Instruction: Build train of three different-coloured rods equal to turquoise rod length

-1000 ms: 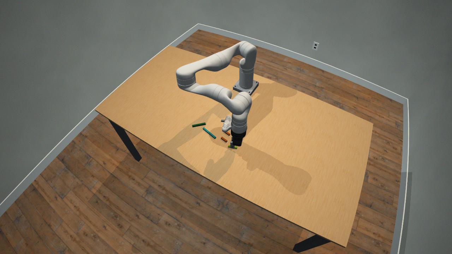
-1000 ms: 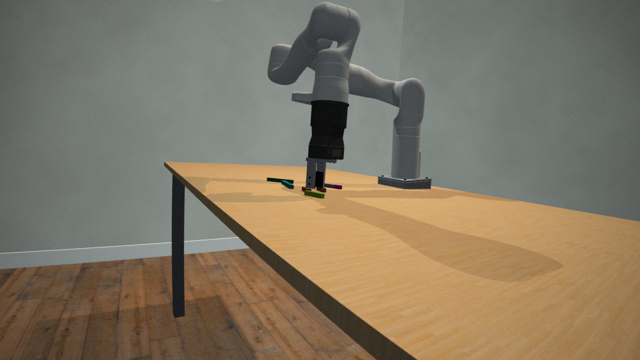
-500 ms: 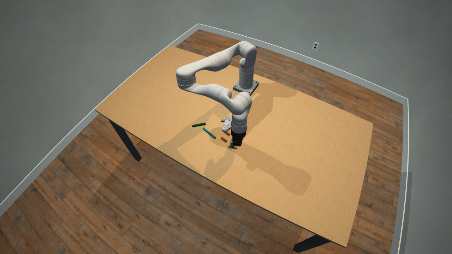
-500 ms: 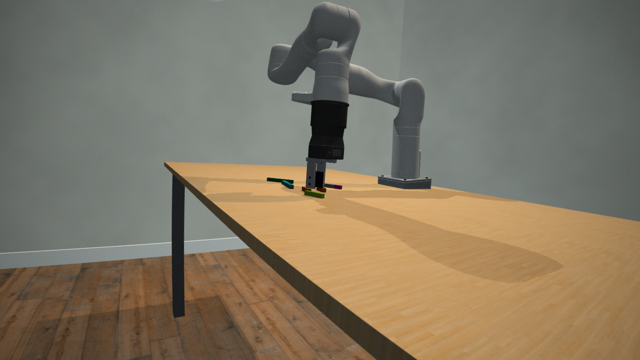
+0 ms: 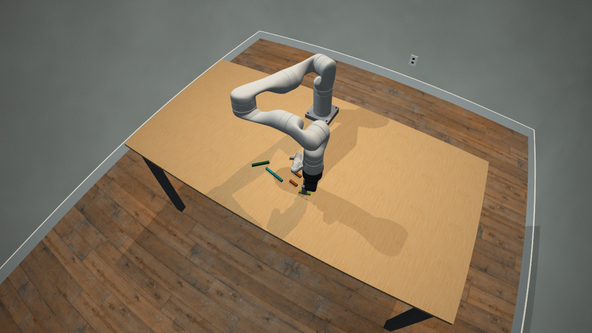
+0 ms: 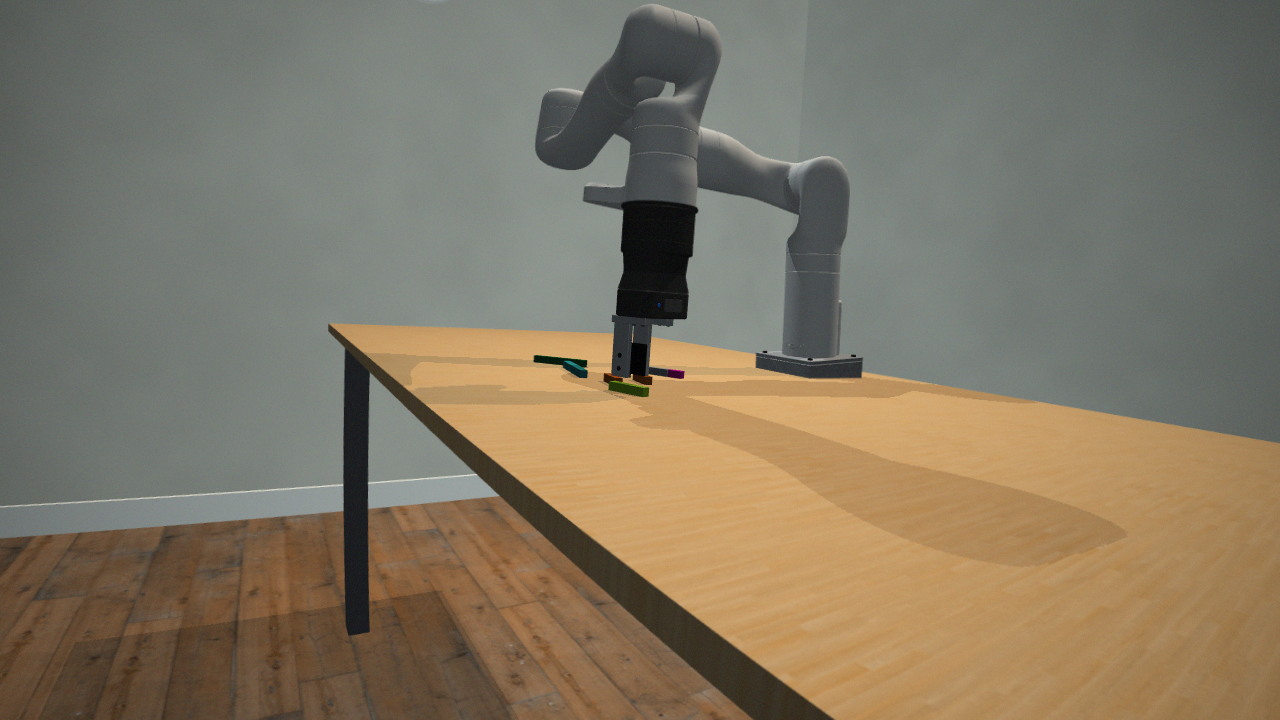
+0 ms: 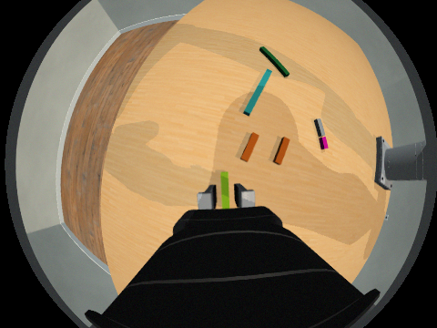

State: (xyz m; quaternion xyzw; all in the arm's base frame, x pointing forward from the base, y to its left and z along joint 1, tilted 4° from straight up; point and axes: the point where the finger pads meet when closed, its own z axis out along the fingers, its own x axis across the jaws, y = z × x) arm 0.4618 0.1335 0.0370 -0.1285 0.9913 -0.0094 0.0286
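The lime rod lies 3 cm below my hand. From my hand the other things lie so: grey rod 14 cm behind, 13 cm to the right, 3 cm below; then turquoise rod 16 cm to the right, 3 cm below, 2 cm behind; then magenta rod 15 cm behind, 11 cm to the right, 3 cm below.
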